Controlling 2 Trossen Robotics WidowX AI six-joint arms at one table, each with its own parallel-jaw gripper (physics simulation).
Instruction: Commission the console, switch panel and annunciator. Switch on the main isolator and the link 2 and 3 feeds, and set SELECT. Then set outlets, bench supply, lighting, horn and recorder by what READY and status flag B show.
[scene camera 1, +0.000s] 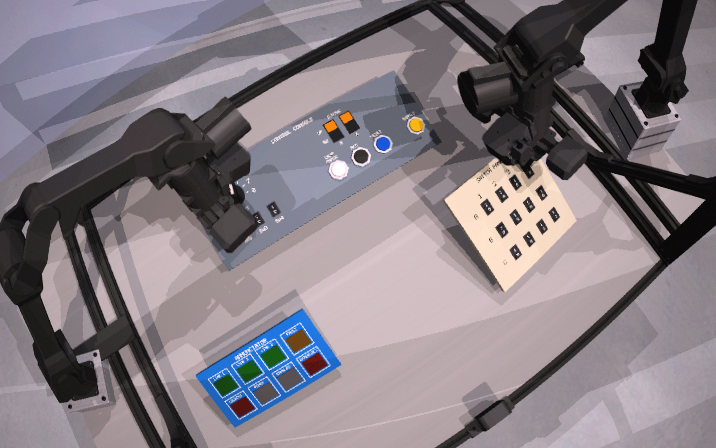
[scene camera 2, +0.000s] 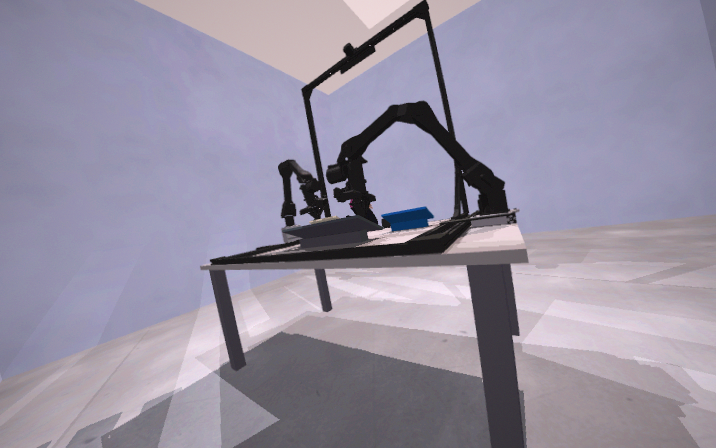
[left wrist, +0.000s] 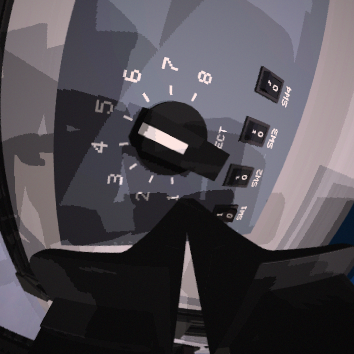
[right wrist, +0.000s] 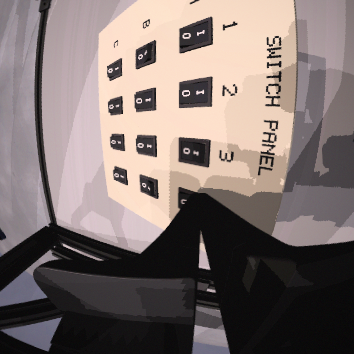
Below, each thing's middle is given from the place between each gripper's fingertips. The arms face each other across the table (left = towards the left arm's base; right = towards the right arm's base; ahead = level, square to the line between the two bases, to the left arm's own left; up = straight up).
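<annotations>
SELECT knob (left wrist: 170, 137), 42 cm to the left of my right hand, 17 cm ahead of it, 2 cm below it. SELECT knob, 3 cm to the right of my left hand, 2 cm ahead of it, 2 cm above it.
</annotations>
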